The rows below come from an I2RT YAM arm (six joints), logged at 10 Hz.
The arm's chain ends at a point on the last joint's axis. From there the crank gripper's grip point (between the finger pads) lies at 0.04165 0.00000 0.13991 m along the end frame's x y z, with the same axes.
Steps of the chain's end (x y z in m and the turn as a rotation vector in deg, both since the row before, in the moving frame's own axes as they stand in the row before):
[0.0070 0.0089 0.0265 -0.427 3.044 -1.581]
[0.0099 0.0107 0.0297 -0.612 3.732 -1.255]
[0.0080 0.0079 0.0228 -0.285 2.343 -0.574]
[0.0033 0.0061 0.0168 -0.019 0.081 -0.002]
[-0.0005 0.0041 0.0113 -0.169 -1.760 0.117]
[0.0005 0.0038 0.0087 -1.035 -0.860 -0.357]
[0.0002 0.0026 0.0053 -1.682 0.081 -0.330]
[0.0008 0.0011 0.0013 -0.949 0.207 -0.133]
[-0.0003 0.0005 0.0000 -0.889 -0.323 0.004]
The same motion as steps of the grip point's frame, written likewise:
[0.0144 0.0087 0.0241 -0.427 3.044 -1.581]
[0.0189 0.0112 0.0267 -0.612 3.732 -1.255]
[0.0137 0.0081 0.0210 -0.285 2.343 -0.574]
[0.0035 0.0061 0.0167 -0.019 0.081 -0.002]
[-0.0048 0.0046 0.0125 -0.169 -1.760 0.117]
[-0.0016 0.0061 0.0093 -1.035 -0.860 -0.357]
[0.0004 0.0065 0.0052 -1.682 0.081 -0.330]
[0.0013 0.0033 0.0011 -0.949 0.207 -0.133]
[-0.0011 0.0027 0.0002 -0.889 -0.323 0.004]

